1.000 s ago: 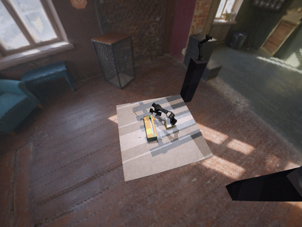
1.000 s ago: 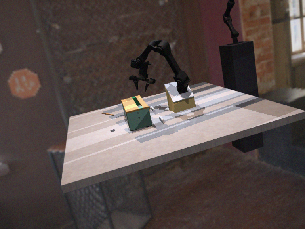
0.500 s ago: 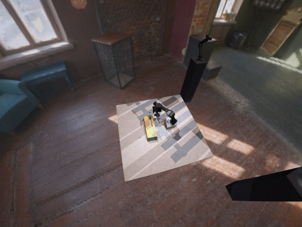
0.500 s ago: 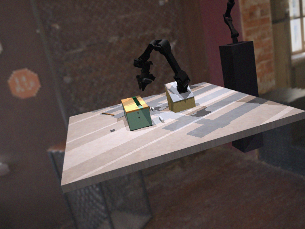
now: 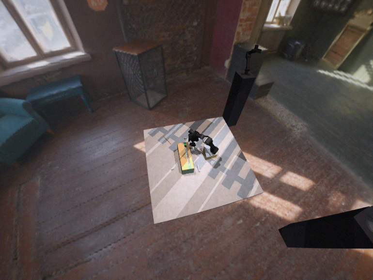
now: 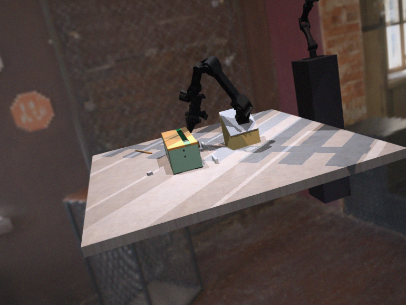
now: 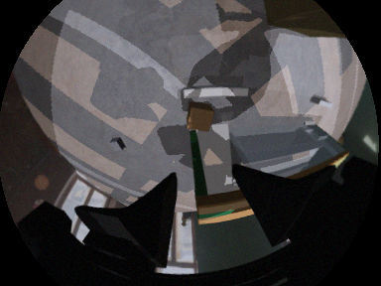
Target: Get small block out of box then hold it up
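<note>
The brown block is 80 mm below my gripper tip, 20 mm behind it and 10 mm to the left of it. Round my gripper tip: thin orange stick 260 mm ahead, 210 mm to the right, 100 mm below; then long box 180 mm to the left, 60 mm ahead, 40 mm below.
</note>
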